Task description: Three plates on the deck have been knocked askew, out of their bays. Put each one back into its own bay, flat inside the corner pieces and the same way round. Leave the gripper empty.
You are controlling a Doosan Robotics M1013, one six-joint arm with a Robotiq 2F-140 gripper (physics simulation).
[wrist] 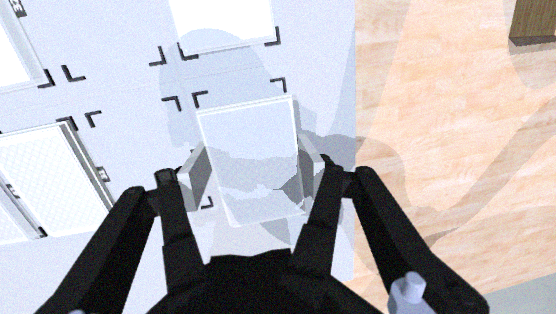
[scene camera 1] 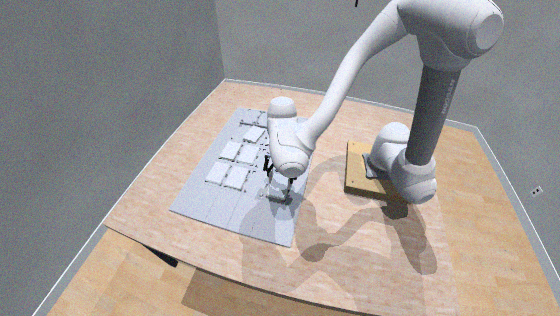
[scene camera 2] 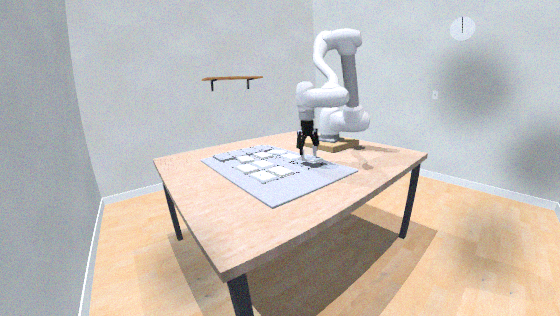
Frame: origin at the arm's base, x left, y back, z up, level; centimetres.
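Where they show: gripper, fingertip midpoint: (wrist: 254, 152) (scene camera 1: 279, 184) (scene camera 2: 308, 159); arm's base at its link origin: (scene camera 1: 379, 167) (scene camera 2: 329, 140).
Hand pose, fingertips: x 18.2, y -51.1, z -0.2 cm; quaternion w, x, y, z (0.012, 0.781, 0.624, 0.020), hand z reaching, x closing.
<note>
Each offset is from my fingertips to the top centre of the thing. "*": to the spot under its first point. Level surfaces: height alone.
My gripper (scene camera 1: 279, 186) (scene camera 2: 308, 156) (wrist: 254, 152) is shut on a clear, pale plate {dx +1.4, dy -0.2, dz +1.4 cm} (scene camera 1: 276, 193) (scene camera 2: 312, 159) (wrist: 255, 135), with a pad on each long side. The plate hangs roughly level a little above the grey-blue deck {dz -2.7 cm} (scene camera 1: 215, 210) (scene camera 2: 280, 195) (wrist: 125, 30), its shadow below. In the wrist view, dark corner pieces {* dx -6.2, dy -3.7, dz -2.7 cm} (wrist: 198, 97) show beyond its far edge, roughly parallel to it; fingers and plate hide part of that bay. A white plate {dx -34.9, dy -20.5, dz -0.8 cm} (scene camera 1: 253, 134) farther back looks turned against its neighbours. Another white plate {* dx -11.4, dy +1.1, dz -1.2 cm} (wrist: 225, 22) sits between corner pieces in the wrist view.
Several white plates, among them a front one {dx -2.1, dy -21.6, dz -1.2 cm} (scene camera 1: 236, 177) and its neighbour {dx -3.3, dy -32.3, dz -1.2 cm} (scene camera 1: 218, 172), lie left of the gripper. A patterned plate {* dx -3.7, dy -21.4, dz -1.2 cm} (wrist: 45, 175) shows at the wrist view's left. The arm's wooden base block (scene camera 1: 356, 170) (scene camera 2: 340, 146) (wrist: 532, 20) stands right of the deck.
</note>
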